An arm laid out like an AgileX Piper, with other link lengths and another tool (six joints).
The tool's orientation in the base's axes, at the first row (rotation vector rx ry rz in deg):
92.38, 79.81, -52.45
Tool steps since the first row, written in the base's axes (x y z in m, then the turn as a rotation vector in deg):
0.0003, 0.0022, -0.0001, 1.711, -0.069, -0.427
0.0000, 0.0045, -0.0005, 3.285, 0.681, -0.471
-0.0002, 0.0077, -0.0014, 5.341, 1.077, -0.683
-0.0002, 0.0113, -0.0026, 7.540, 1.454, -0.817
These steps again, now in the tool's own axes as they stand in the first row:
0.0010, 0.0001, -0.0020, 0.582, 1.653, 0.205
0.0023, -0.0004, -0.0039, 1.139, 3.153, -0.490
0.0044, -0.0009, -0.0064, 1.764, 5.137, -0.804
0.0070, -0.0013, -0.0092, 2.331, 7.274, -1.136

